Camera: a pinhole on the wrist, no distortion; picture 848 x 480 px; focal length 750.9 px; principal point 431.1 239.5 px. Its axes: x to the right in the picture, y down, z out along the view. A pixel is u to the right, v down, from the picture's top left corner.
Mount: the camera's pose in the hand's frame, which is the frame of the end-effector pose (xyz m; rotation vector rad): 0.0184 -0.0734 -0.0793 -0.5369 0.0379 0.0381
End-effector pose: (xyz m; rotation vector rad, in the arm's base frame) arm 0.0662 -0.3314 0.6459 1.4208 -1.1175 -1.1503
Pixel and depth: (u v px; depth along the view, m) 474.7 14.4 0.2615
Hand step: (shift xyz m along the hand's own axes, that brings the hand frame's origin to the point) 0.0440 -0.0064 0.1846
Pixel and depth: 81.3 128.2 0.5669
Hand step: -0.2266 0.1377 0.4625
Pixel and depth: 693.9 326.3 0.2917
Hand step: 0.1264 0.1076 0.1492
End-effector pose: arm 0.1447 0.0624 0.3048 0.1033 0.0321 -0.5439
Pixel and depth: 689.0 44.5 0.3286
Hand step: 0.1436 0.0245 0.2412
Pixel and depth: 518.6 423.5 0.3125
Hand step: 0.0594 0.1533 0.1483
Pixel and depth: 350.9 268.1 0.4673
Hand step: -0.0201 0.1798 0.3152
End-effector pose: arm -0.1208 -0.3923 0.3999 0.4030 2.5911 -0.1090
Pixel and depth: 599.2 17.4 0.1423
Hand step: 0.0559 -0.0359 0.0629
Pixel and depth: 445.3 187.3 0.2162
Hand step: 0.0288 0.0245 0.1138
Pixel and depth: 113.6 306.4 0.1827
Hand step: -0.0547 0.0321 0.0728
